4 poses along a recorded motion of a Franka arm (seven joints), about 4.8 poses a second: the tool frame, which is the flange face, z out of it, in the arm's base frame.
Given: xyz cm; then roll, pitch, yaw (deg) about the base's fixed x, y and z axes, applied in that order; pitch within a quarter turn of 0, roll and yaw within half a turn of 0.
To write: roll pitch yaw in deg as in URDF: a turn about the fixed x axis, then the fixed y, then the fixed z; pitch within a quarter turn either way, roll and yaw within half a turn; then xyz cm. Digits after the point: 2 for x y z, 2 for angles.
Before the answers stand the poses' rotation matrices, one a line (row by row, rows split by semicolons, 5 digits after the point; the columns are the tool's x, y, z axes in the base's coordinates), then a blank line. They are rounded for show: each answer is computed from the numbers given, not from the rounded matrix.
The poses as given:
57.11, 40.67, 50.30, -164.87, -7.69, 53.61
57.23, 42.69, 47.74, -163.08, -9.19, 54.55
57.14, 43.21, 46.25, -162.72, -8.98, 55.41
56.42, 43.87, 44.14, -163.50, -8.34, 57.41
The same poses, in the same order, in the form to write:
0.58794 0.79781 -0.13348; 0.79776 -0.54460 0.25884; 0.13381 -0.25866 -0.95665
0.57255 0.80632 -0.14846; 0.80417 -0.51702 0.29327; 0.15971 -0.28730 -0.94443
0.56074 0.81240 -0.15992; 0.81314 -0.50391 0.29133; 0.15609 -0.29340 -0.94316
0.53293 0.83004 -0.16439; 0.83364 -0.48173 0.27015; 0.14505 -0.28101 -0.94868

-164.87, -7.69, 53.61, 57.11, 40.67, 50.30
-163.08, -9.19, 54.55, 57.23, 42.69, 47.74
-162.72, -8.98, 55.41, 57.14, 43.21, 46.25
-163.50, -8.34, 57.41, 56.42, 43.87, 44.14

